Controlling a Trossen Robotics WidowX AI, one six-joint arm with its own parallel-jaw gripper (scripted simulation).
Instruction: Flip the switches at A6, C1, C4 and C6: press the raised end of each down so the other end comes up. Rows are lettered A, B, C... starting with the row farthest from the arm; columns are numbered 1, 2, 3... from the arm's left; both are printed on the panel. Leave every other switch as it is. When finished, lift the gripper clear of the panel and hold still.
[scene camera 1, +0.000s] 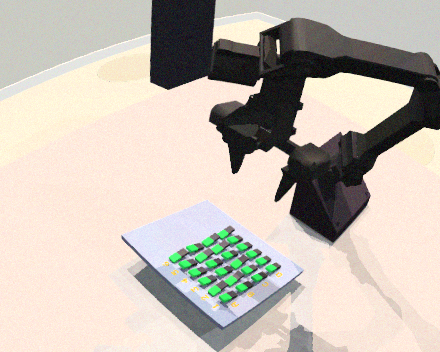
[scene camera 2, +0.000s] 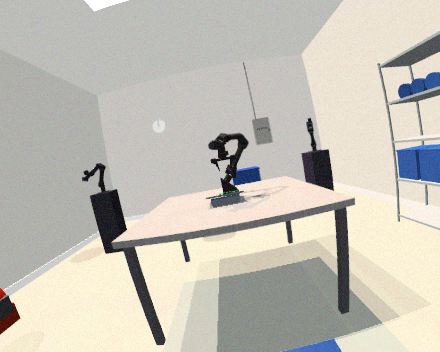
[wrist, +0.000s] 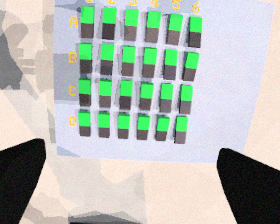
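My gripper (scene camera 1: 255, 186), (wrist: 133, 154): open, holding nothing.
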